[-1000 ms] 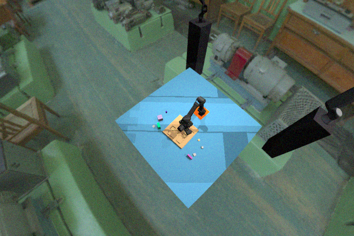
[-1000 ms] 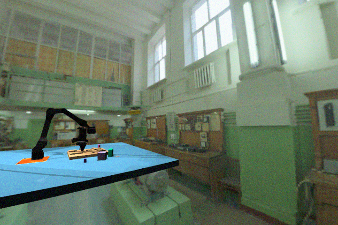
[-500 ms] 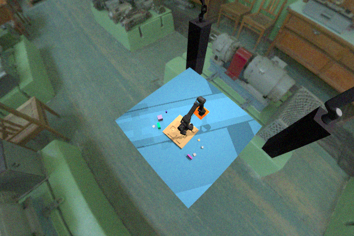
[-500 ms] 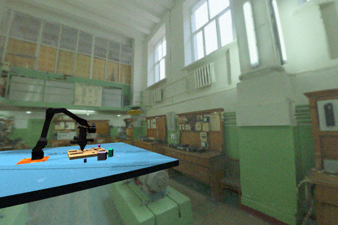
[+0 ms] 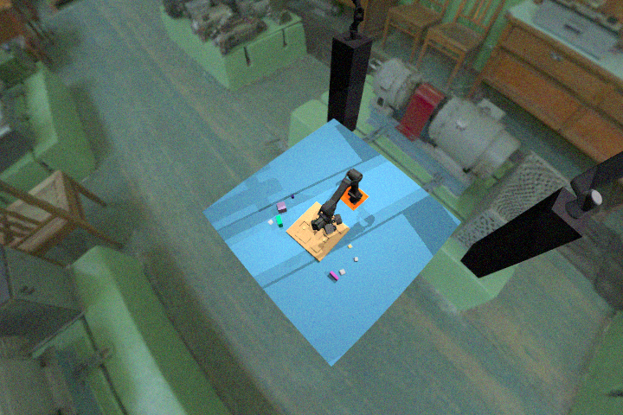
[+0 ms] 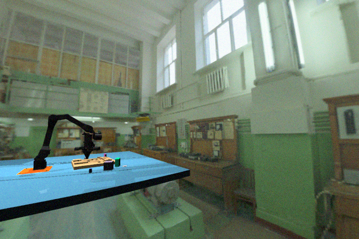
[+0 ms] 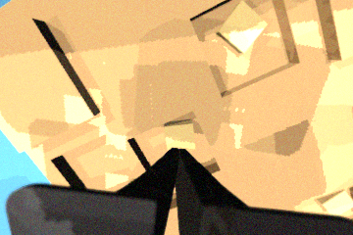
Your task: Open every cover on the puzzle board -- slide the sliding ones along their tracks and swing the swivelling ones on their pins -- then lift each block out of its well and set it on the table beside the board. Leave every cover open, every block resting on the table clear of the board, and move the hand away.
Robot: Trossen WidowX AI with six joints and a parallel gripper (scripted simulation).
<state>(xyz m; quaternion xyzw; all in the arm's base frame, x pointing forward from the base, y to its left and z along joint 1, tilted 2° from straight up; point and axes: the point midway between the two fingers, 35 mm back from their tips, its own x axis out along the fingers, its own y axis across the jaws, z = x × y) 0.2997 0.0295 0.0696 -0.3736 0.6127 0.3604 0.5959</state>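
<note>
My gripper tip is now 4 cm short of the tan puzzle board, 2 cm above it and 1 cm to the left of it. Round my gripper tip: magenta block 26 cm to the left, 17 cm ahead, 2 cm below; small purple piece 33 cm to the right, 3 cm below, 1 cm ahead; green block 24 cm to the right, 20 cm ahead, 1 cm below.
</note>
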